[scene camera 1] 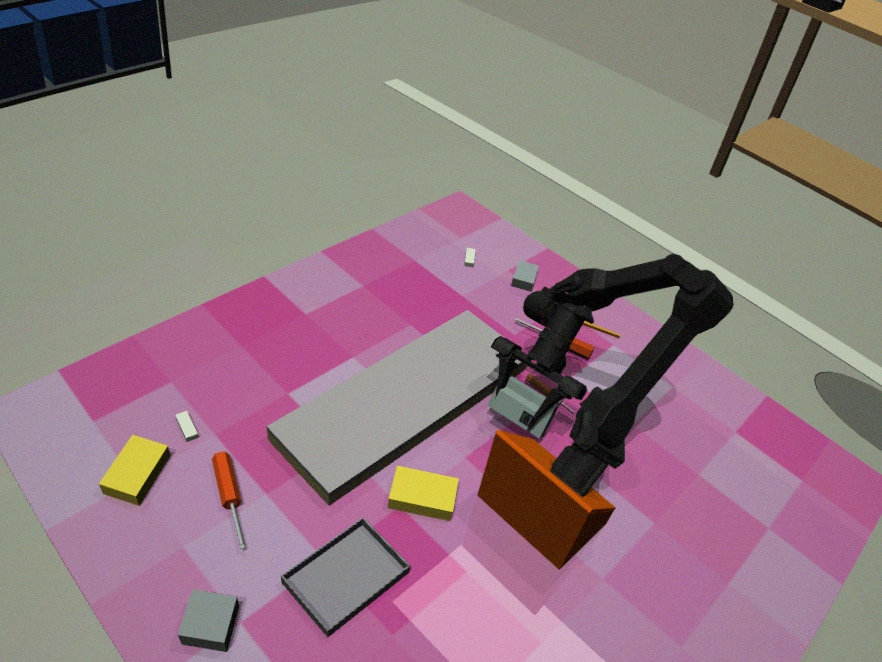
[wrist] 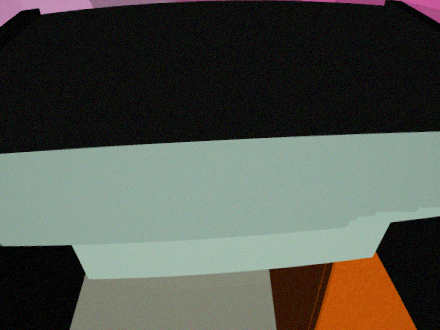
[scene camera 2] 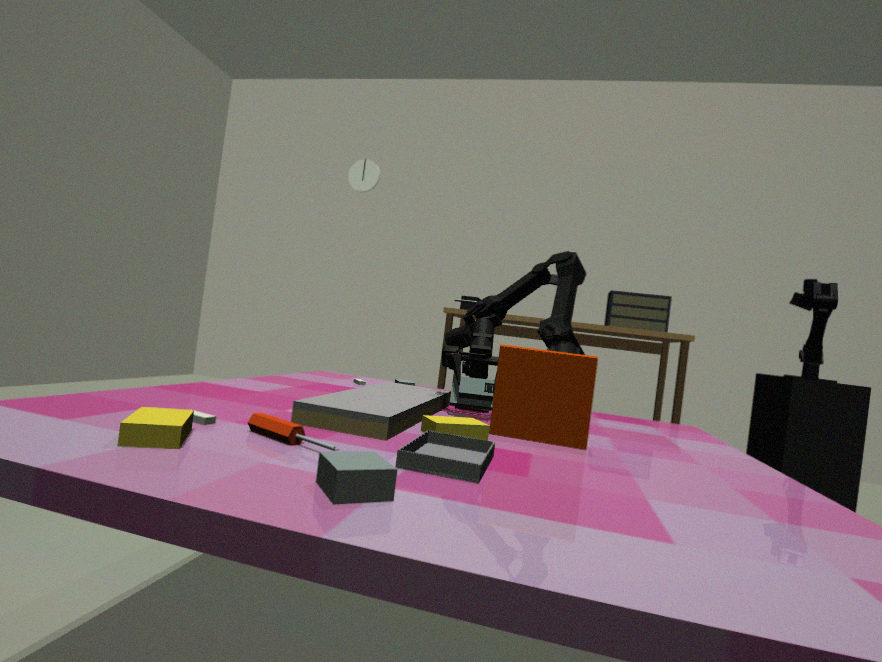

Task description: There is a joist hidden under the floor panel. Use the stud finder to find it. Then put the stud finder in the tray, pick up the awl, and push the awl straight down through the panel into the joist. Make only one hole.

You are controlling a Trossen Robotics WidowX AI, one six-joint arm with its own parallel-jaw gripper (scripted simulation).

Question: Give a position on a tray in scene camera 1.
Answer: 340,579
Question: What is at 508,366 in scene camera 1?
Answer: My gripper.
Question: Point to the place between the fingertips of my gripper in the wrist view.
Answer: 229,204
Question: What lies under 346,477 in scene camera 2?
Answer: A grey block.
